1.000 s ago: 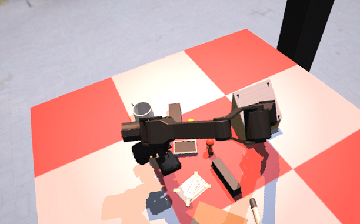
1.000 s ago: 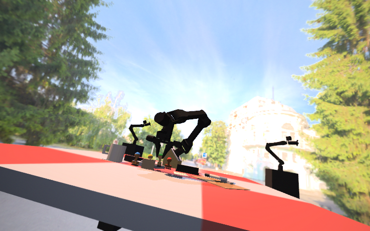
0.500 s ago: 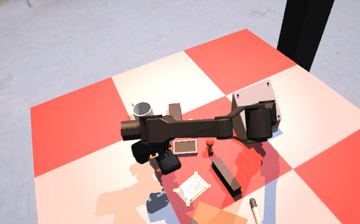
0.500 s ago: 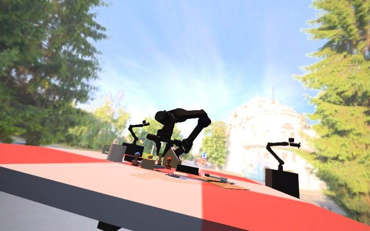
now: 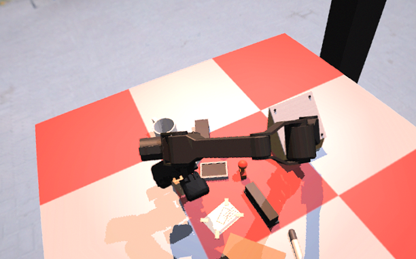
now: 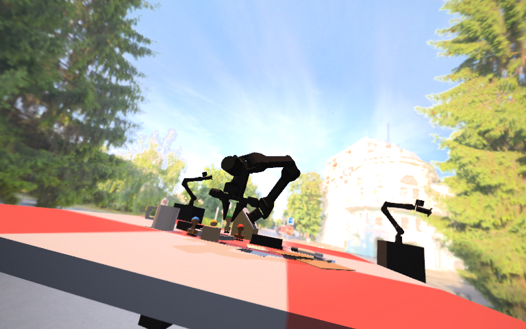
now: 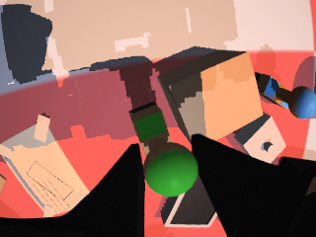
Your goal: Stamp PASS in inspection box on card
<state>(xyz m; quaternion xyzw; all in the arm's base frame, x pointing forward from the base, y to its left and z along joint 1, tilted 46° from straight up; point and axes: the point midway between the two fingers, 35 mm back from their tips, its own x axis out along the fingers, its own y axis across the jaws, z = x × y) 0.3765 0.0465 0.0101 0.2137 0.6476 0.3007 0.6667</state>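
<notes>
The ink pad is 10 cm behind my gripper tip, 7 cm below it and 5 cm to the right of it. From my gripper tip the other things lie so: green-knobbed PASS stamp: 2 cm below, 1 cm behind; blue-knobbed stamp: 12 cm to the right, 5 cm below, 1 cm ahead; tan block: 5 cm below, 4 cm to the right, 1 cm ahead.
</notes>
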